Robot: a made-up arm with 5 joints.
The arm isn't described. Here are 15 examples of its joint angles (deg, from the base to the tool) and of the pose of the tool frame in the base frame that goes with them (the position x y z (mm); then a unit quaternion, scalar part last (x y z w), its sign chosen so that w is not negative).
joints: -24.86 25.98 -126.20 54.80 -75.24
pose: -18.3 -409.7 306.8 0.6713 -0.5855 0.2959 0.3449
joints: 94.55 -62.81 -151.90 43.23 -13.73
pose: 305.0 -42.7 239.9 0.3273 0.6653 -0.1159 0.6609
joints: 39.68 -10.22 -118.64 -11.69 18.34
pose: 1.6 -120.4 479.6 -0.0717 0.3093 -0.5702 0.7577
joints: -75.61 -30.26 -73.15 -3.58 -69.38
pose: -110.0 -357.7 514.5 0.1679 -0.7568 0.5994 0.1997
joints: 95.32 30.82 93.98 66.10 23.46
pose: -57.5 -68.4 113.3 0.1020 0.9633 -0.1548 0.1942
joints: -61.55 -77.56 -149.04 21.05 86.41
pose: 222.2 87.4 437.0 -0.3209 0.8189 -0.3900 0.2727
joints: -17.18 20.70 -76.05 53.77 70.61
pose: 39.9 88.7 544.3 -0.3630 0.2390 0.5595 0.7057
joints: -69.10 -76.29 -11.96 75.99 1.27
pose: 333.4 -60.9 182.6 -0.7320 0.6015 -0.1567 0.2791
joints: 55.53 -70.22 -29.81 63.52 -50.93
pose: 131.6 -335.2 680.6 0.2008 0.3495 -0.7009 0.5884
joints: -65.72 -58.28 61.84 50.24 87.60
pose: 28.1 37.6 482.9 -0.4657 -0.4628 0.4702 0.5898
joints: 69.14 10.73 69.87 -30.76 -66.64
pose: -148.7 188.2 807.8 -0.1639 -0.2832 0.5806 0.7456
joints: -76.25 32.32 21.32 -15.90 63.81
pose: 27.0 -75.9 504.3 0.4440 0.0502 -0.0398 0.8938
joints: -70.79 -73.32 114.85 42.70 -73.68
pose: 408.2 304.9 687.7 -0.3762 0.1777 -0.2217 0.8819
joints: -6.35 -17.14 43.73 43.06 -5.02
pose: 91.2 191.9 761.7 -0.2824 -0.2509 -0.0616 0.9239
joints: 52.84 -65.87 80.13 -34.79 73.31
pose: 195.7 -65.1 515.7 0.0300 0.9730 -0.1270 0.1903
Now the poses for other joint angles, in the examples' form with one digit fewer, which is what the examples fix.
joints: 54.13 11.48 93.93 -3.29 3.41
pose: -155 -87 543 0.115 -0.766 0.550 0.312
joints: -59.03 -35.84 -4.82 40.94 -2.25
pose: 368 72 381 -0.475 0.505 -0.102 0.713
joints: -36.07 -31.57 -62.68 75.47 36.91
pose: 201 122 296 -0.501 0.636 0.211 0.548
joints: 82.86 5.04 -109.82 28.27 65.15
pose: 6 60 426 -0.415 -0.233 -0.206 0.855
